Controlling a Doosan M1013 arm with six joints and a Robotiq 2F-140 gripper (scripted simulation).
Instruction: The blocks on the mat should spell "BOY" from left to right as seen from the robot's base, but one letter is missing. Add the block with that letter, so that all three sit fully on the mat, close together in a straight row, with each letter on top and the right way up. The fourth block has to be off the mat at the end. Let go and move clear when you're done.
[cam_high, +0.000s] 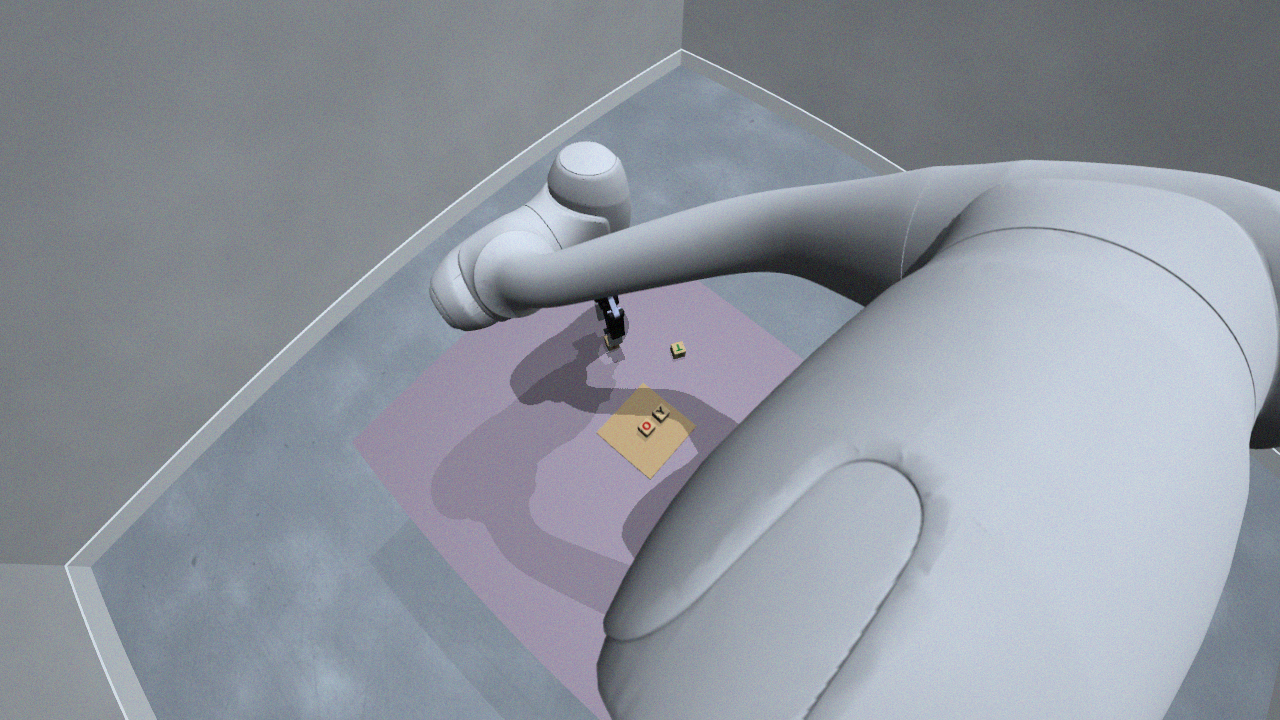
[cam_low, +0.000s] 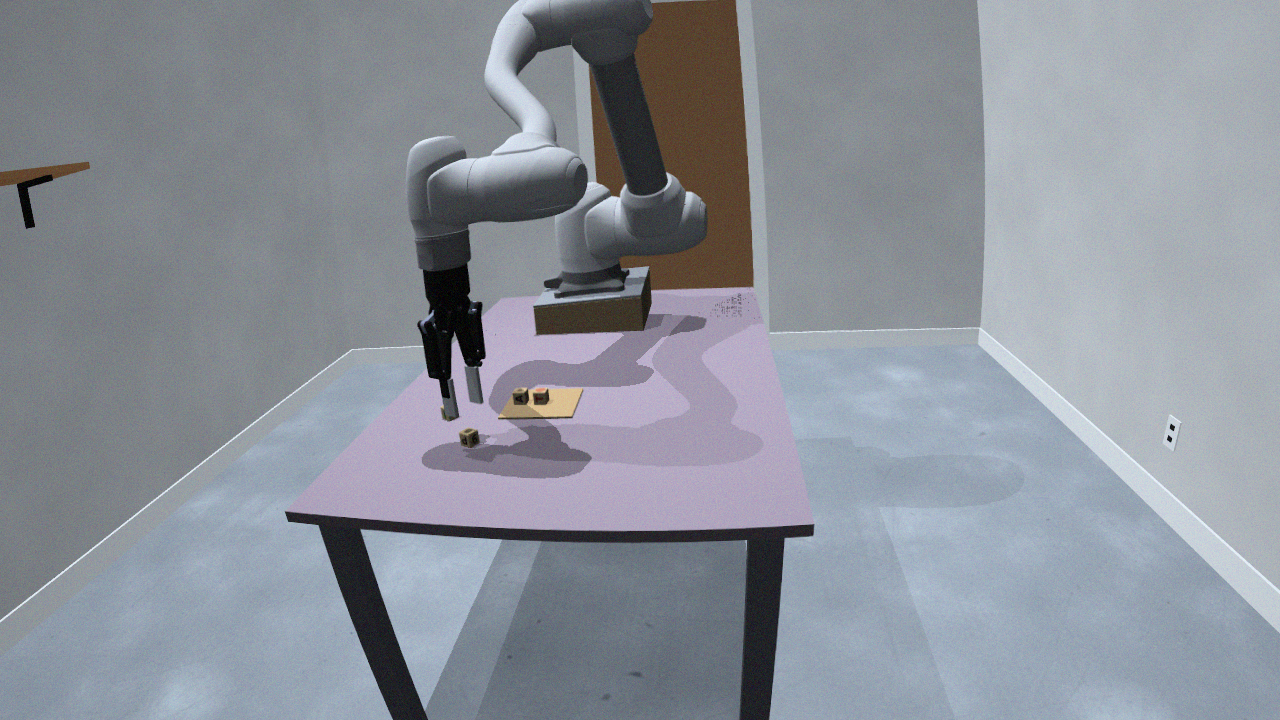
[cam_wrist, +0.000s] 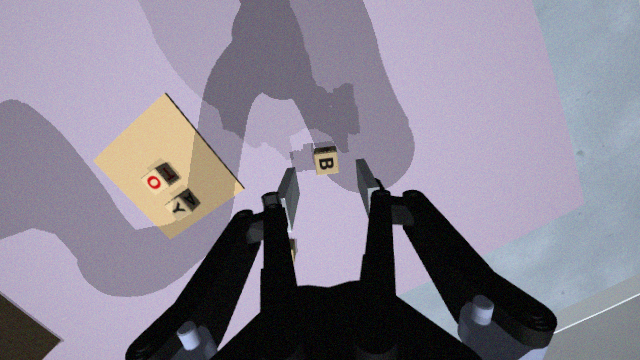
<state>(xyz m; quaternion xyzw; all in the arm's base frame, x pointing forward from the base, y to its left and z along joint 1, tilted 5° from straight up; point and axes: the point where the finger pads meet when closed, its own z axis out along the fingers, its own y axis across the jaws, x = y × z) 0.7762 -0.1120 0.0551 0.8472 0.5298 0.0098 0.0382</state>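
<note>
Now: hand 180 mm past the mat, 90 mm to the right of it and 90 mm above it. The rest, counted from my hand: block (120 mm behind, 80 mm to the right, 80 mm below).
</note>
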